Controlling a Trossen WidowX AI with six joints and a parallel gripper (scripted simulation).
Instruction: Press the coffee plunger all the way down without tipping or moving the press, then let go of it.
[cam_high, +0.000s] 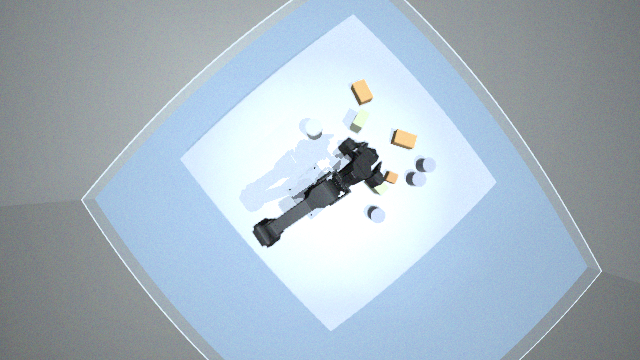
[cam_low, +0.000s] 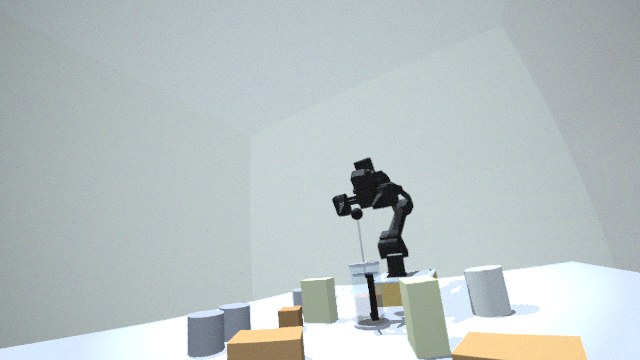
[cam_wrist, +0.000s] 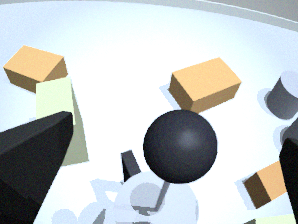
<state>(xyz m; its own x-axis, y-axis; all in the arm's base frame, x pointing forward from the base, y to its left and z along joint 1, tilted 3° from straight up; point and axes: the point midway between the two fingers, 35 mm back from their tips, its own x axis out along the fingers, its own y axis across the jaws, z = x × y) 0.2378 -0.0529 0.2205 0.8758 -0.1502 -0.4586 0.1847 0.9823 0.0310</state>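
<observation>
The coffee press is 140 mm below my gripper tip, 10 mm to the left of it and 10 mm ahead of it.
</observation>
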